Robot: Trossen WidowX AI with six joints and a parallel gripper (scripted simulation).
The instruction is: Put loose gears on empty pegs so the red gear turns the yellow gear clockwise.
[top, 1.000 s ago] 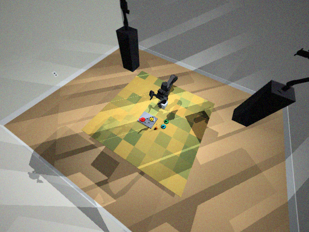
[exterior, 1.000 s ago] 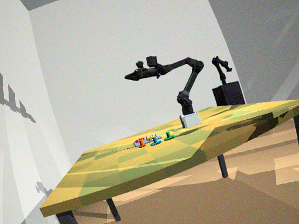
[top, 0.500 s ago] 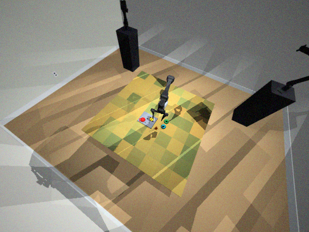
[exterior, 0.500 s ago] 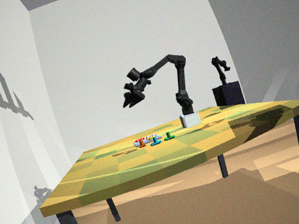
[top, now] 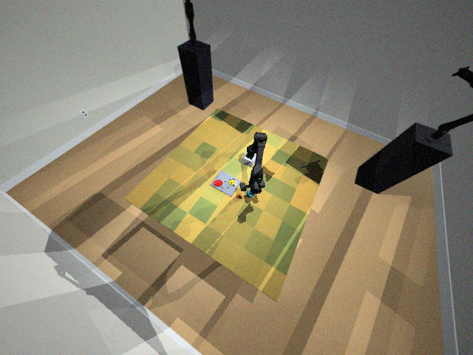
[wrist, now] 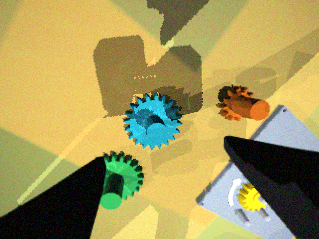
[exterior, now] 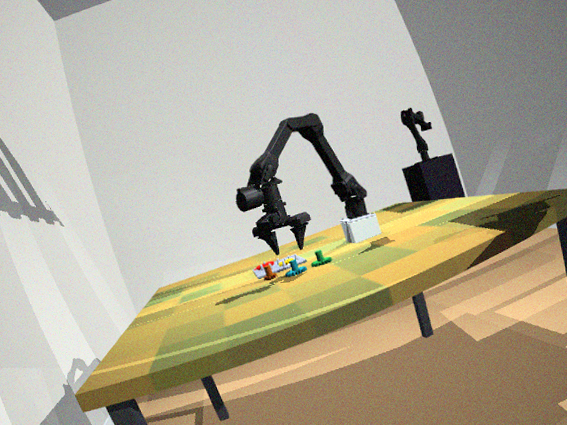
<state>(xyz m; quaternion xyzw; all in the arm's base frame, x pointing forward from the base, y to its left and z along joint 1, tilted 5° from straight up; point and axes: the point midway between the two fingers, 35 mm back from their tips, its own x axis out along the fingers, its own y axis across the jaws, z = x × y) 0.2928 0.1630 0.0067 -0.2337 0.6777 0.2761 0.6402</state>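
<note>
Now: gripper tip 10 mm to the right of the cyan gear and 50 mm above it. From my gripper tip the other things lie so: white arrow: 20 mm behind, 150 mm to the right, 60 mm below; then green gear: 80 mm behind, 50 mm below; then orange gear: 70 mm ahead, 60 mm to the right, 50 mm below.
</note>
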